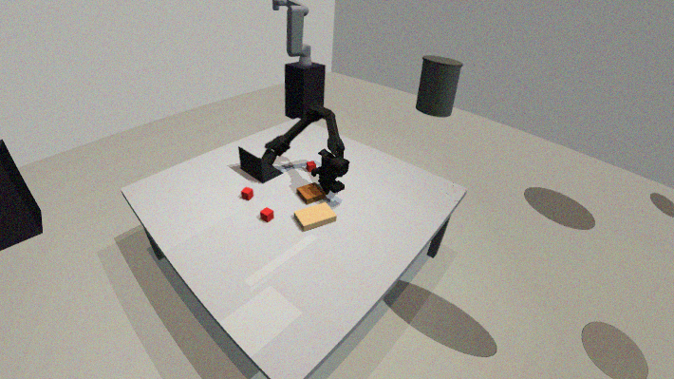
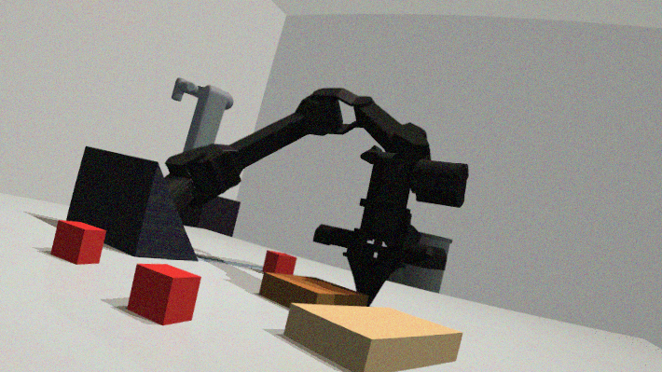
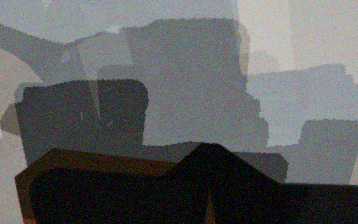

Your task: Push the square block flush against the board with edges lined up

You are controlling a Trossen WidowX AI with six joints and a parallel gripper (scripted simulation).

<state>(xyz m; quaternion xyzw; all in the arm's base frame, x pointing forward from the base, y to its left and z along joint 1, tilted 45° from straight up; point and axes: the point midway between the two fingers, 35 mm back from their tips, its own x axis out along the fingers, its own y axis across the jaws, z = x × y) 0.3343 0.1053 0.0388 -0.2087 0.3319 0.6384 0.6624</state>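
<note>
My gripper tip is 50 mm to the left of the square block, 50 mm past it and 10 mm below it. Round my gripper tip: board: 150 mm to the right, 80 mm ahead, 10 mm above.
</note>
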